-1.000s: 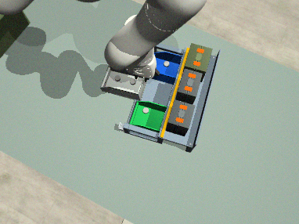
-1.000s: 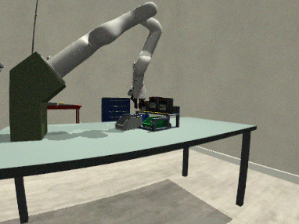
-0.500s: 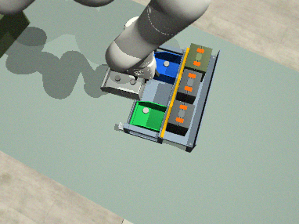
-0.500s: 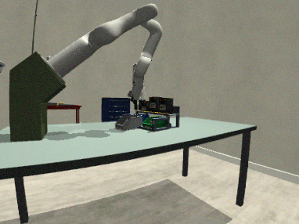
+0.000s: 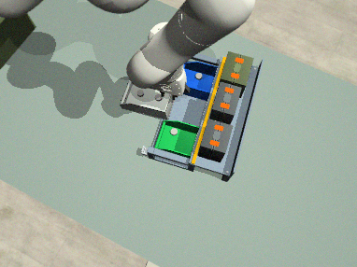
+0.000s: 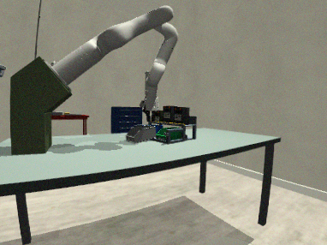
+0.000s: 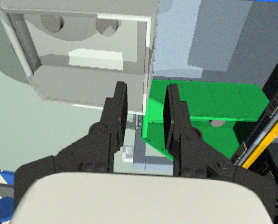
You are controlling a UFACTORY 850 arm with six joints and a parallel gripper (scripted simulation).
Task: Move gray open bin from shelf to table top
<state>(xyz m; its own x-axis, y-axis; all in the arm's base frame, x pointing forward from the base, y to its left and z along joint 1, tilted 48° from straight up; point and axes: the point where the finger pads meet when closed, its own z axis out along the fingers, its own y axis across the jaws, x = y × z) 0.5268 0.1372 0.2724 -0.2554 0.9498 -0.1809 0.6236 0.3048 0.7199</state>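
Right now my hand is 10 cm above the gray open bin, 7 cm past it and 3 cm to the left of it. From my hand the other things lie so: yellow rail: 12 cm ahead, 5 cm to the left, 4 cm below; then blue bin: 14 cm to the left, 10 cm below, 3 cm ahead; then green bin: 12 cm ahead, 10 cm below, 7 cm to the right.
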